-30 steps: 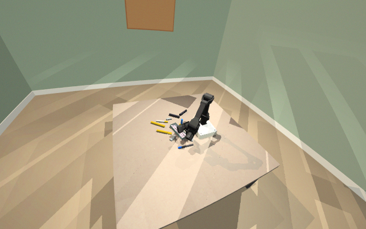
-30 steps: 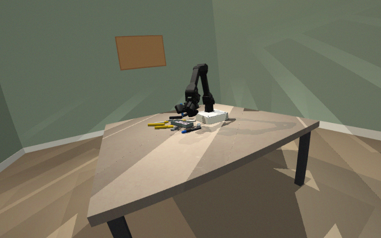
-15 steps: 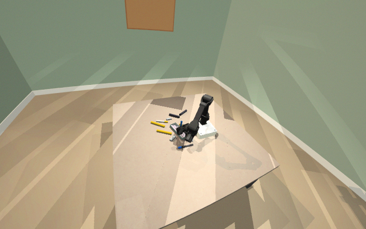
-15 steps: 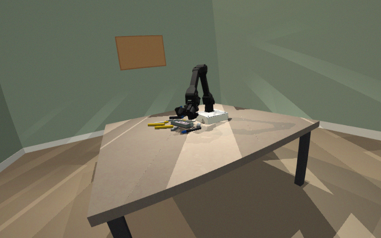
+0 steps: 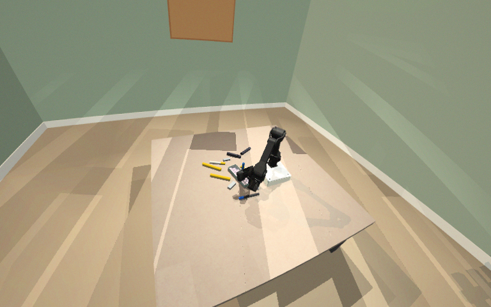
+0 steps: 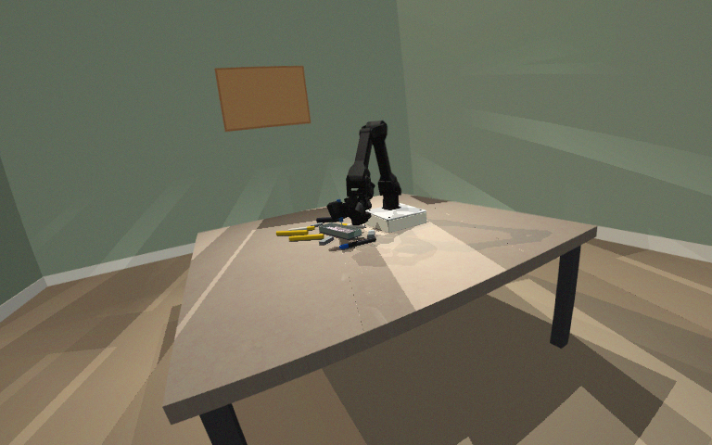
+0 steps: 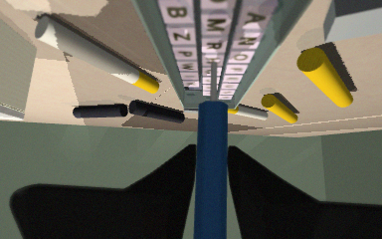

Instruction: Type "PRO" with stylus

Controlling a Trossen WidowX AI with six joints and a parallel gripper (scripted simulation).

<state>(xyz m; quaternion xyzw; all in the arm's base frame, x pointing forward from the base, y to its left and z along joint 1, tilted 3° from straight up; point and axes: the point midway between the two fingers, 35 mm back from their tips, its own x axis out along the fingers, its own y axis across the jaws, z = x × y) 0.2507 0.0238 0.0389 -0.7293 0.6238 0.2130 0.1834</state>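
My gripper tip is now 90 mm short of the grey block, 80 mm above it and 40 mm to the right of it. Also, from my gripper tip: grey stylus tip (50 mm below); then blue stylus (20 mm below); then blue-capped dark pen (160 mm to the left, 80 mm below, 50 mm ahead).
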